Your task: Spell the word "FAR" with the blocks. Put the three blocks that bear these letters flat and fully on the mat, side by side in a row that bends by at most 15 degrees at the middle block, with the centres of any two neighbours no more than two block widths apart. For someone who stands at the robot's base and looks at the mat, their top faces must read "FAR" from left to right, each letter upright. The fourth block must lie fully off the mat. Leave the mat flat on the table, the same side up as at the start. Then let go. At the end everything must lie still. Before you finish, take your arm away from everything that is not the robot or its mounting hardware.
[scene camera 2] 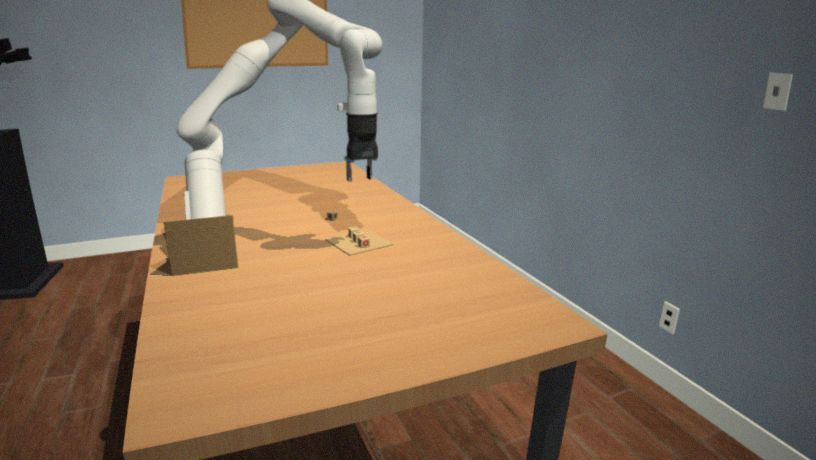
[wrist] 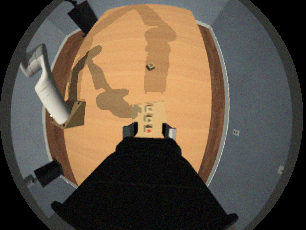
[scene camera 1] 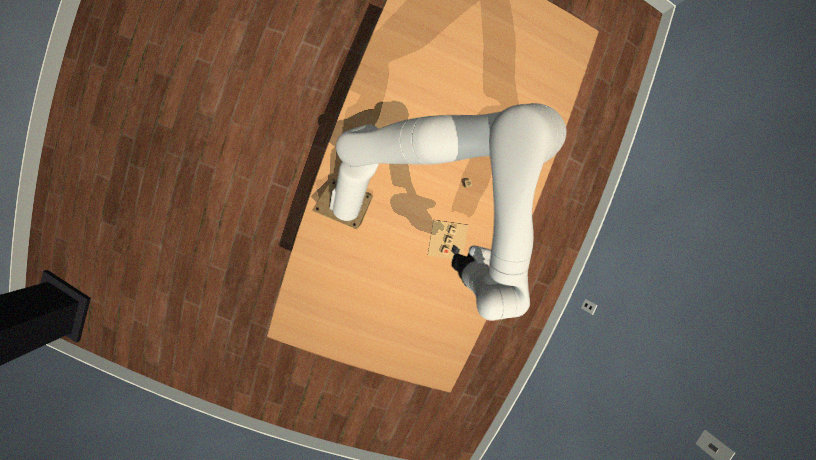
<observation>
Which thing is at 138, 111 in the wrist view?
A mat.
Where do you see a mat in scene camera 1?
At 440, 229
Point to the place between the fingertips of the gripper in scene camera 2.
At 359, 179
</observation>
